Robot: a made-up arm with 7 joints.
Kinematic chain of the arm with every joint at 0, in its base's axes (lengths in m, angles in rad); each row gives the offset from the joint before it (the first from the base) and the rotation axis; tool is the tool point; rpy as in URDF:
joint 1: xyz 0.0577 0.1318 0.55 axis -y
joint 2: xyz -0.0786 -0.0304 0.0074 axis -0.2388 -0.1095 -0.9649
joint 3: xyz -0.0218 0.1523 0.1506 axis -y
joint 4: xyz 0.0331 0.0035 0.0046 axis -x
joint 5: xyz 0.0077 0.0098 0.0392 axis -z
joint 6: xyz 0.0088 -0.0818 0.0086 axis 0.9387 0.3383 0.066
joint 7: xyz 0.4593 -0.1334 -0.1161 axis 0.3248 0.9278 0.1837
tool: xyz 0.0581 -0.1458 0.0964 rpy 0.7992 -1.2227 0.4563
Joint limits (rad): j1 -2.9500..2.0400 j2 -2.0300..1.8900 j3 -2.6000..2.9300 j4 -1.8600..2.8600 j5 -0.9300..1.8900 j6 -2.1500..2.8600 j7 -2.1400..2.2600
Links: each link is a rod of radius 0.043 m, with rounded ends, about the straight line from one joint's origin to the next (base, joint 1, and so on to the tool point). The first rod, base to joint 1, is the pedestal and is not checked.
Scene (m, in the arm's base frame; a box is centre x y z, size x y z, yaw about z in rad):
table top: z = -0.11
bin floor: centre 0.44 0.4 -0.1 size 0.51 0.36 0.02 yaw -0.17
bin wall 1: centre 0.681 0.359 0 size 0.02 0.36 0.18 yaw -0.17
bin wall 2: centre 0.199 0.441 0 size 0.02 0.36 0.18 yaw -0.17
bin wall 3: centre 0.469 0.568 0 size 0.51 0.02 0.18 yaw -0.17
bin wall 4: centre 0.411 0.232 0 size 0.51 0.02 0.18 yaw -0.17
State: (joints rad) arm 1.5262 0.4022 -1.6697 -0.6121 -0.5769 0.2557 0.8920
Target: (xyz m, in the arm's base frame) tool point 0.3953 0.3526 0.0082
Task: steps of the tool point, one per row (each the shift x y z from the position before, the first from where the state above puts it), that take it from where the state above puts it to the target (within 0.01 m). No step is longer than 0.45 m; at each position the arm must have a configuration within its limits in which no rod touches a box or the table.
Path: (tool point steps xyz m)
1: -0.2029 -0.0778 -0.3826

